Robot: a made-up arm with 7 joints.
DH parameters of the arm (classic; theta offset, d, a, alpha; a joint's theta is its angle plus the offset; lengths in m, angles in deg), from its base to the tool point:
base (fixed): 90 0.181 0 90
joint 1: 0 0.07 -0.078 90
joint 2: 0 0.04 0.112 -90
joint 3: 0 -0.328 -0.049 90
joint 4: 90 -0.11 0.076 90
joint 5: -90 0.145 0.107 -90
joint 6: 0 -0.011 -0.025 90
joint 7: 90 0.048 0.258 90
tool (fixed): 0 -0.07 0 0
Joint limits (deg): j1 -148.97..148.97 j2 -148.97..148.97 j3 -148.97..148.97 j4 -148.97..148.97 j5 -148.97..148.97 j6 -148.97..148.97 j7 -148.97..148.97
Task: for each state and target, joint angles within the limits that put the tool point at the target. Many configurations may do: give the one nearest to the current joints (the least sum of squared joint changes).
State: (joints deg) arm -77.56 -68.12 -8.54 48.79 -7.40 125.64 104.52
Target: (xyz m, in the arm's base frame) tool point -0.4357 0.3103 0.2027
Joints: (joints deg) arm -90.46 -55.88 -12.03 34.20 -7.58 133.54 101.92
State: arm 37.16 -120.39 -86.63 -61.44 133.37 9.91 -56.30
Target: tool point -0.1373 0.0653 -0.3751
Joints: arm 52.86 -92.71 -60.95 -62.21 104.38 3.75 -79.54
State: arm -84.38 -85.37 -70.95 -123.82 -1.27 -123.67 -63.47
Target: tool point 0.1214 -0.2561 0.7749
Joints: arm -62.03 -99.59 -63.47 -131.07 16.67 -148.97 -87.82
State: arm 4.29 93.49 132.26 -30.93 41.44 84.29 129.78
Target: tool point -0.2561 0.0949 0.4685
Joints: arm 26.00 85.09 104.22 -13.35 55.02 89.39 111.22
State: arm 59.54 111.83 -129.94 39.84 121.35 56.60 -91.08
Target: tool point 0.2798 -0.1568 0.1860
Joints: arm 62.46 107.11 -134.61 23.26 118.53 57.57 -91.51
